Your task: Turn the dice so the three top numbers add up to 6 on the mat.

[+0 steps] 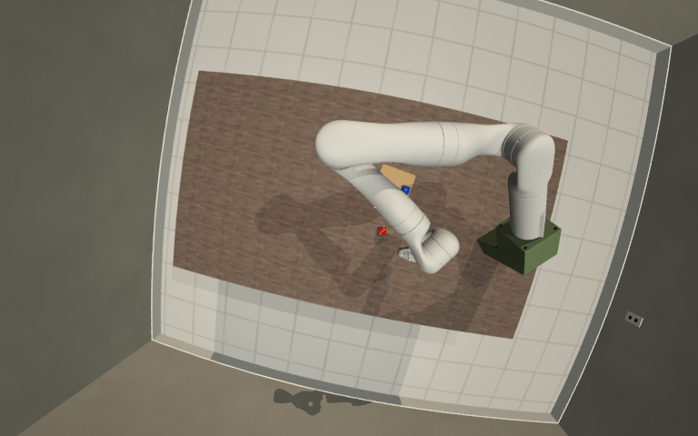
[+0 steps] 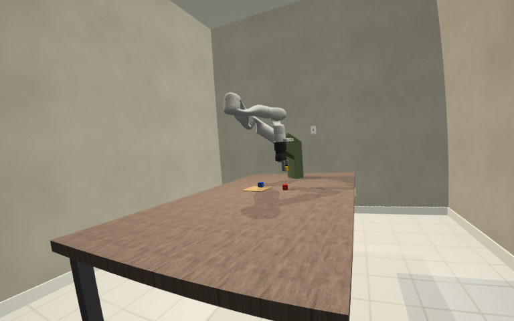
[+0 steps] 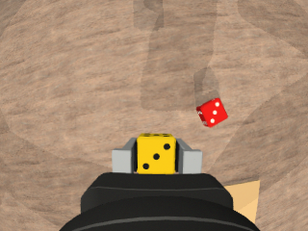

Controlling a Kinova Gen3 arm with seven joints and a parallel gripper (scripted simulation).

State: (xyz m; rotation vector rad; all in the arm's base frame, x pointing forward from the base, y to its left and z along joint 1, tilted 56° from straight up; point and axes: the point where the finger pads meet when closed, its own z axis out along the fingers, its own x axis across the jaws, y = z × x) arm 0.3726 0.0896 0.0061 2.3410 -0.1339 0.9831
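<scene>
The yellow die is right at my hand. The rest, counted from my hand: blue die (160 mm to the right, 100 mm below); then tan mat (40 mm ahead, 180 mm to the right, 120 mm below); then red die (80 mm ahead, 100 mm below).
</scene>
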